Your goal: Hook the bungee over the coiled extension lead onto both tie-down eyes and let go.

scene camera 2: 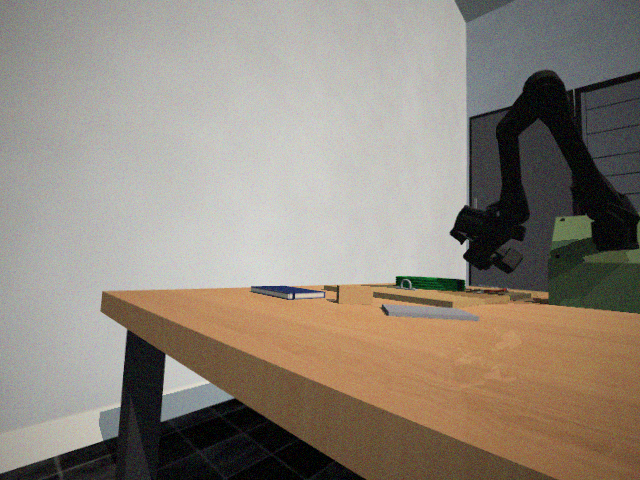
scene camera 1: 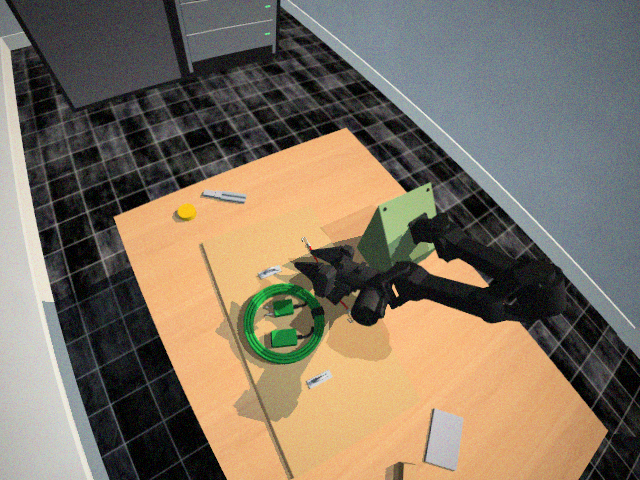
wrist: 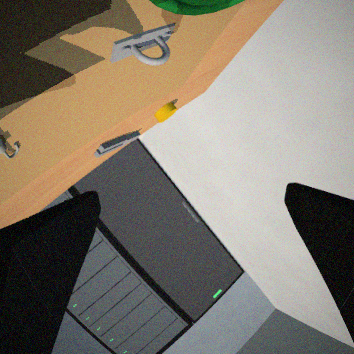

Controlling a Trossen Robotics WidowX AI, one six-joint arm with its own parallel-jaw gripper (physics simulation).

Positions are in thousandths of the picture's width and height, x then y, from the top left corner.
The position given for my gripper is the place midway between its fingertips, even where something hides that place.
A grey plate (scene camera 1: 693, 930) rests on the table. Also in view: my gripper (scene camera 1: 474, 536) and a green coiled extension lead (scene camera 1: 449, 703).
The green coiled extension lead is seen too in scene camera 2 (scene camera 2: 674, 591). The grey plate shows as well in scene camera 2 (scene camera 2: 613, 647). My gripper is seen too in scene camera 2 (scene camera 2: 743, 526) and in the wrist view (wrist: 547, 555). The wrist view does not show the grey plate: it is out of frame.
